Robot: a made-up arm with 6 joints.
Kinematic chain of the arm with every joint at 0, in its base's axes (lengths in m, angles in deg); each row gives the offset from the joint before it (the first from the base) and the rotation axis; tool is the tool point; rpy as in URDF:
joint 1: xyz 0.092 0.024 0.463 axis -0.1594 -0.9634 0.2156
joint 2: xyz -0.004 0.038 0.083 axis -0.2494 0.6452 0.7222
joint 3: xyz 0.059 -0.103 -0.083 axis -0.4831 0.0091 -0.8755
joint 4: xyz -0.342 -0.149 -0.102 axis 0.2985 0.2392 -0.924
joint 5: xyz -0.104 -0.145 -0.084 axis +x
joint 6: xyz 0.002 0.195 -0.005 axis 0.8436 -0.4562 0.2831
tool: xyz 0.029 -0.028 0.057 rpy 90 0 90
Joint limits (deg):
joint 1: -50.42..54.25
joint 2: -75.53..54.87
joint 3: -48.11..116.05
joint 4: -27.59..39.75
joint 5: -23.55..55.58
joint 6: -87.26..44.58
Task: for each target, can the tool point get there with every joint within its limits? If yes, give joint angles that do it. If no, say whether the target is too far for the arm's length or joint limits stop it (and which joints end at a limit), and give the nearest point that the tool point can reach.
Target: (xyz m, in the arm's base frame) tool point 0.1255 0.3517 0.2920
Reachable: yes | joints -24.02 -43.80 87.89 -8.08 8.98 -38.09
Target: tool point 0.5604 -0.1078 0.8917
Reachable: no: joint limits stop it (at a limit: joint 1, joint 2, joint 3, joint 4, joint 5) | nearest point 0.3039 -0.3892 0.6797 | short by 0.436 m
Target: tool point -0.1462 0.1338 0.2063
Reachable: yes | joints 44.50 10.02 74.74 6.25 45.11 -34.24
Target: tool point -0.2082 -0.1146 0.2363
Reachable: yes | joints 40.10 22.69 46.82 -20.54 10.19 -6.51
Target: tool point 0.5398 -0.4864 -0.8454
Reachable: no: too far | nearest point 0.2416 -0.1867 0.0170 | short by 0.960 m
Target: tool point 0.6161 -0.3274 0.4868
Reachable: no: joint limits stop it (at a limit: joint 2, joint 3, joint 4, joint 5) | nearest point 0.3360 -0.4332 0.5352 | short by 0.303 m
